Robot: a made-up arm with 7 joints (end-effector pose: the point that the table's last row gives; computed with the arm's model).
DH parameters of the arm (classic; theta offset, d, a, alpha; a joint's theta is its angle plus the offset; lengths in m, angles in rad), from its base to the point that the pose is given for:
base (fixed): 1.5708 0 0.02 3.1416
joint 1: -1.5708 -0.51 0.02 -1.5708
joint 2: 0 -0.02 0.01 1.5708
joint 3: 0 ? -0.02 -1.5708
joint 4: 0 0.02 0.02 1.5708
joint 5: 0 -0.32 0.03 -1.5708
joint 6: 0 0.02 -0.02 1.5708
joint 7: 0.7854 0 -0.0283 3.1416
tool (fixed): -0.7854 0.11 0 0
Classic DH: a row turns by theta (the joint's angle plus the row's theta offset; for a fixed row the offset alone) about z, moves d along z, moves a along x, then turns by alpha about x.
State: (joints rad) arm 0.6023 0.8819 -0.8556 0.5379 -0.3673 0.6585 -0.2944
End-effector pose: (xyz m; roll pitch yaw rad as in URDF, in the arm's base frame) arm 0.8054 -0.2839 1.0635 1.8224 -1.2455 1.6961
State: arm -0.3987 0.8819 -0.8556 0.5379 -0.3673 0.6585 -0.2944
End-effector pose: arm 0.6904 0.5342 1.0635 1.8224 -1.2455 2.6971
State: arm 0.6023 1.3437 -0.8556 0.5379 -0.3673 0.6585 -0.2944
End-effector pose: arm 0.9347 -0.3729 0.6242 -2.9059 -1.2315 0.1974
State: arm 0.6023 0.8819 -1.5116 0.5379 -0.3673 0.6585 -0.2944
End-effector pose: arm 0.7367 -0.1998 1.1901 0.2800 -1.1709 -2.6850
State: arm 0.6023 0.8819 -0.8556 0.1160 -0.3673 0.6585 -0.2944
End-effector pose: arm 0.7380 -0.3699 1.1805 0.9684 -1.1101 2.2453
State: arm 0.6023 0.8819 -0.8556 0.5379 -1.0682 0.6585 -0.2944
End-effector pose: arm 0.7923 -0.2760 1.1114 -0.6017 -1.1787 -1.9981
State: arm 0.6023 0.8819 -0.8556 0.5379 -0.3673 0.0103 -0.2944
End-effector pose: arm 0.8351 -0.3388 1.1063 0.7156 -1.1887 2.2112
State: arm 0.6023 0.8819 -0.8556 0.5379 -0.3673 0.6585 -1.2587
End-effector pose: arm 0.8015 -0.2691 1.0848 -1.7022 -0.9180 -1.1020
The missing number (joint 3, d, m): -0.71
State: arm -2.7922 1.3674 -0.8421 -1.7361 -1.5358 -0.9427 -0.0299
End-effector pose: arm -0.3863 0.5432 0.8427 -1.8270 0.3136 -0.5100
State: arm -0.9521 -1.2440 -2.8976 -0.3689 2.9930 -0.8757 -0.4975
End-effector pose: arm -0.5756 -0.8881 0.9262 -1.7709 0.3718 2.4443
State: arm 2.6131 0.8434 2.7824 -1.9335 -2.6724 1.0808 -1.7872
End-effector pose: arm -0.4036 -0.2772 0.6528 3.0694 0.6101 -2.1560
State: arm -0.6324 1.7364 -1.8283 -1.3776 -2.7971 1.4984 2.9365
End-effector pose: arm 0.7082 0.1192 0.3405 0.3019 -1.1295 0.6690
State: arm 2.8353 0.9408 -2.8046 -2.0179 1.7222 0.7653 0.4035
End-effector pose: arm -0.5647 -0.0778 0.5755 -2.7717 -0.3248 -2.4544
